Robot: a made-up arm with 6 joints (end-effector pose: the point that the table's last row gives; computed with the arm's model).
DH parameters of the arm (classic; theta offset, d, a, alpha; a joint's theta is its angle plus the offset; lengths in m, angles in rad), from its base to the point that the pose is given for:
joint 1: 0 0.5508 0 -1.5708
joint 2: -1.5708 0 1.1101 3.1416
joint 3: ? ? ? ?
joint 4: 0 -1.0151 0 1.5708
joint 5: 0 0.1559 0 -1.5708
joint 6: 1.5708 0 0 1.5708
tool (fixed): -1.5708 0 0 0
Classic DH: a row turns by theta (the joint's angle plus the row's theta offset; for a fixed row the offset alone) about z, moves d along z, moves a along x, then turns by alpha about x.
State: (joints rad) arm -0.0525 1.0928 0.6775 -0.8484 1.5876 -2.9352
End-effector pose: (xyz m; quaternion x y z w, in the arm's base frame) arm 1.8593 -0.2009 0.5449 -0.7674 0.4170 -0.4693 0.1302
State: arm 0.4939 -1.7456 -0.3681 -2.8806 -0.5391 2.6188
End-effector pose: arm -0.8275 -0.2745 1.3462 0.2264 -0.7653 0.2958 0.5250
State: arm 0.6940 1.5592 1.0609 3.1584 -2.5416 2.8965
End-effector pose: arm 1.4380 1.3993 0.0762 0.3471 -0.7736 0.2821 0.4489
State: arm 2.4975 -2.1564 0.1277 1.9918 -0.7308 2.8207
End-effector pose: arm 1.3187 -1.0699 0.6118 -0.8504 -0.1288 -0.1524 0.4868
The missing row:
joint 3: 0 0 0 -1.5708
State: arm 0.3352 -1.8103 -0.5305 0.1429 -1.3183 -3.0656
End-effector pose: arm -0.7127 -0.4117 1.2663 0.9932 0.0991 -0.0120 0.0599
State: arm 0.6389 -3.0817 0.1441 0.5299 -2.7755 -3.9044
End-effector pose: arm -0.7798 -0.7468 -0.7212 -0.7229 -0.2876 -0.0173 0.6280
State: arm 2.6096 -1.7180 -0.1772 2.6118 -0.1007 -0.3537
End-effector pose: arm 0.9197 -0.6975 1.4050 0.1227 -0.6688 0.1239 0.7227
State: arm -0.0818 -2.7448 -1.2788 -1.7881 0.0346 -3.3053
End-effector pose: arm -0.1681 0.0475 0.5206 -0.4304 -0.5276 -0.4090 0.6076
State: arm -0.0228 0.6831 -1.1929 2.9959 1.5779 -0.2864
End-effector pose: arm 0.4207 0.1447 0.4368 0.1655 0.1494 0.9730 0.0602
